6 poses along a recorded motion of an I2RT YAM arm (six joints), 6.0 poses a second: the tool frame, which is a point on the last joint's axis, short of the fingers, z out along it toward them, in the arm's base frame.
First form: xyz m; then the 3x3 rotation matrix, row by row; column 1 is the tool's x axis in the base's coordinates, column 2 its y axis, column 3 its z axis. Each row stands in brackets.
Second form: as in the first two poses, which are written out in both.
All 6 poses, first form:
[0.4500, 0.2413, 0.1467], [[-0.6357, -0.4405, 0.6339], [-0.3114, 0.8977, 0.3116], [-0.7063, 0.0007, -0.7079]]
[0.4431, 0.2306, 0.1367], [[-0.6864, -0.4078, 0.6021], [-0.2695, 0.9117, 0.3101], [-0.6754, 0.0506, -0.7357]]
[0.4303, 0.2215, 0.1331], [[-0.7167, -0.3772, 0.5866], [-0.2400, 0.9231, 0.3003], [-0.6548, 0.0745, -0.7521]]
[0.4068, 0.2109, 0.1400], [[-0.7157, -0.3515, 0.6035], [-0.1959, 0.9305, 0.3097], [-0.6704, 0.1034, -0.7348]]
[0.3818, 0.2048, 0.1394], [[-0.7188, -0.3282, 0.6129], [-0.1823, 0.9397, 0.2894], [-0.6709, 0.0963, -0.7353]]
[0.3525, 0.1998, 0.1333], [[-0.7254, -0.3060, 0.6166], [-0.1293, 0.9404, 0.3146], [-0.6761, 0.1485, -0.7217]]
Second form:
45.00, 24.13, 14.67, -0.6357, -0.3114, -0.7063, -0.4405, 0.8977, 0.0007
44.31, 23.06, 13.67, -0.6864, -0.2695, -0.6754, -0.4078, 0.9117, 0.0506
43.03, 22.15, 13.31, -0.7167, -0.2400, -0.6548, -0.3772, 0.9231, 0.0745
40.68, 21.09, 14.00, -0.7157, -0.1959, -0.6704, -0.3515, 0.9305, 0.1034
38.18, 20.48, 13.94, -0.7188, -0.1823, -0.6709, -0.3282, 0.9397, 0.0963
35.25, 19.98, 13.33, -0.7254, -0.1293, -0.6761, -0.3060, 0.9404, 0.1485

